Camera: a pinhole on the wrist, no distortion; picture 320 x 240 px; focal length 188.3 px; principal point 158.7 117.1 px. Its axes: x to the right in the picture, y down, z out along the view. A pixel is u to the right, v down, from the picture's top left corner.
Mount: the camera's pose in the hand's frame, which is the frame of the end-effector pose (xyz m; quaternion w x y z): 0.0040 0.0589 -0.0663 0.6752 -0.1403 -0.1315 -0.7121
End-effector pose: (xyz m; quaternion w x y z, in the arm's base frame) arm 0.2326 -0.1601 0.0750 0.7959 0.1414 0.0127 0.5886
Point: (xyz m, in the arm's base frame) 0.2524 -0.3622 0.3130
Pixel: 294.3 17.9
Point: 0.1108 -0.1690 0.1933
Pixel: 144.7 77.6
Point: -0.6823 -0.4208 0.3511
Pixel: outside the picture
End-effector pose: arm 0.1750 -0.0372 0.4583 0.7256 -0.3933 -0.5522 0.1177
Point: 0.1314 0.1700 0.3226
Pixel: 93.9 117.3
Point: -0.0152 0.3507 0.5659
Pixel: 193.9 222.1
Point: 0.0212 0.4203 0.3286
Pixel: 107.8 159.6
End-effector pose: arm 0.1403 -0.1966 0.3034 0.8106 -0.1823 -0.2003 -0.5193
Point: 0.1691 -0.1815 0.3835
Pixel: 290.7 178.6
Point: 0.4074 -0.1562 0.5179
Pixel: 100.5 225.4
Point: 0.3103 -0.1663 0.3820
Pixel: 98.0 203.7
